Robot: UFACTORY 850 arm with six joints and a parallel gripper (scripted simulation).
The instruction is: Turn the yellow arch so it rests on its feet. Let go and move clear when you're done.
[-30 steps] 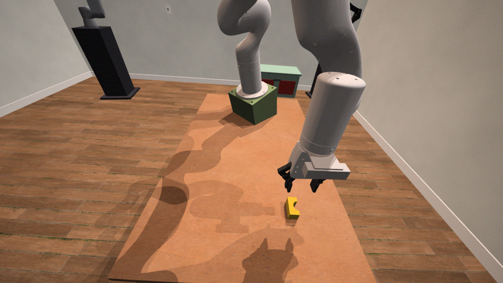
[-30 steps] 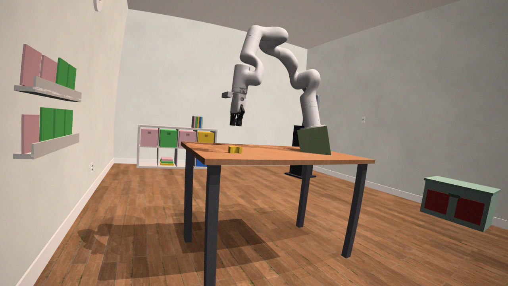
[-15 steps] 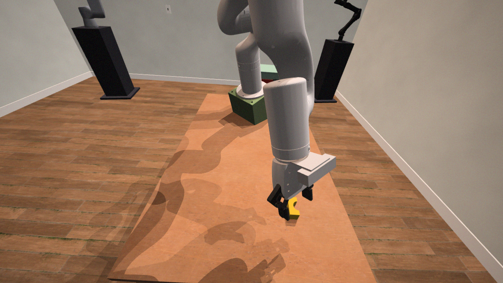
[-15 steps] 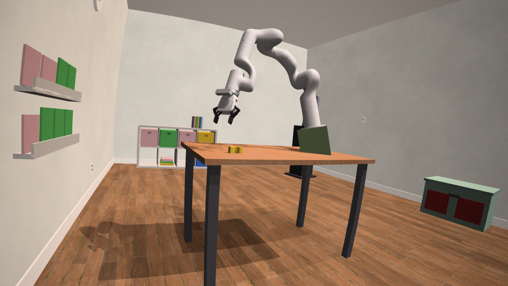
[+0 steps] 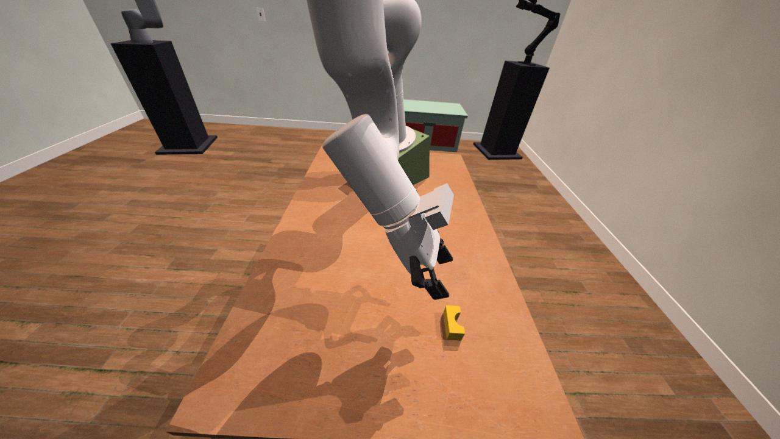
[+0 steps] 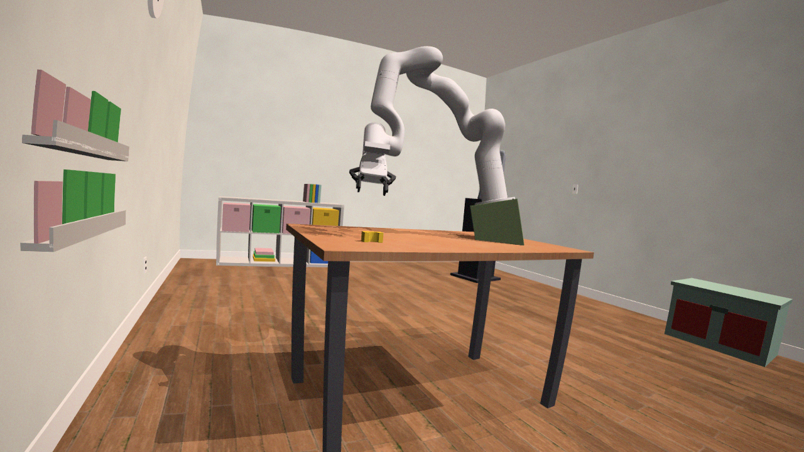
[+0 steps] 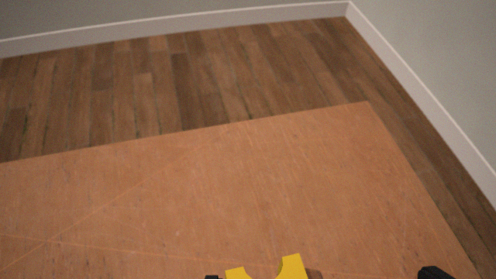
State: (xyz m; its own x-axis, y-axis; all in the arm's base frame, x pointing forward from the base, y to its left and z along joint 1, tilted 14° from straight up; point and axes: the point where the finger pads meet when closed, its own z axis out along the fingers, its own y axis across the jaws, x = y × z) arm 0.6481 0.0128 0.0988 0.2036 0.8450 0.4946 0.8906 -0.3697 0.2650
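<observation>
My gripper is now 16 cm above the yellow arch, 5 cm to the right of it and 2 cm short of it.
</observation>
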